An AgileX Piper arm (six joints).
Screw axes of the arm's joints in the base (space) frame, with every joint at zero. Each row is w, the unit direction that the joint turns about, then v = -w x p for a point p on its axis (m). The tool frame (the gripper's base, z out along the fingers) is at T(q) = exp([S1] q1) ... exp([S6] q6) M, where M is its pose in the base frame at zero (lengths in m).
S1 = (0, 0, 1, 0, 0, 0)
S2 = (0, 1, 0, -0.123, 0, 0)
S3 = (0, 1, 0, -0.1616, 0, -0.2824)
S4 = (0.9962, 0, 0.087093, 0, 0.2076, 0)
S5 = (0, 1, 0, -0.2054, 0, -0.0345)
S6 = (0.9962, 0, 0.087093, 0, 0.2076, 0)
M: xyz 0.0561 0 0.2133 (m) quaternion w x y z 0.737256 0 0.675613 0
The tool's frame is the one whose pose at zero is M.
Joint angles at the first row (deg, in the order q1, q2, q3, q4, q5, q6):
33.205 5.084 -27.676 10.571 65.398 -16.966
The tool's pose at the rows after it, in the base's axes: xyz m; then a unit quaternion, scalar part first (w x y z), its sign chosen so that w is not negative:
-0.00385, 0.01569, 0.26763, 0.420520, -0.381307, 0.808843, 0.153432
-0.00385, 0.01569, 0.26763, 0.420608, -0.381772, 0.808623, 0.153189
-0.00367, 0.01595, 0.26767, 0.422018, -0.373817, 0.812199, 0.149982
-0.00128, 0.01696, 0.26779, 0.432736, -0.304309, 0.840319, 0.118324
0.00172, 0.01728, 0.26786, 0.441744, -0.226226, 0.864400, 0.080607
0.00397, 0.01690, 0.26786, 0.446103, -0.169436, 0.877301, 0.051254
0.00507, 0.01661, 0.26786, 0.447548, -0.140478, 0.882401, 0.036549
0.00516, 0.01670, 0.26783, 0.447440, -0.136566, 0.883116, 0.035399
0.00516, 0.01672, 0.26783, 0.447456, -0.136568, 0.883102, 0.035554
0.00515, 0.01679, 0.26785, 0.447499, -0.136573, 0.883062, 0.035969
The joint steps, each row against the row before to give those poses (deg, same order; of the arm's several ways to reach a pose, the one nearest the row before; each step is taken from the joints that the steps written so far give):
-0.001 0.001 0.001 0.049 -0.002 -0.002
0.000 0.000 0.000 0.000 0.000 -0.066
-1.189 -0.001 0.000 0.164 0.002 -0.066
-9.627 -0.002 0.000 0.494 0.001 0.003
-10.494 0.002 -0.001 0.272 -0.001 -0.005
-7.516 0.001 0.001 -0.004 -0.001 -0.047
-3.778 -0.001 -0.001 0.005 0.002 -0.006
-0.515 0.000 0.000 0.092 0.046 0.003
0.005 0.000 0.001 0.014 -0.002 0.005
-0.002 0.000 -0.002 0.050 0.002 -0.002

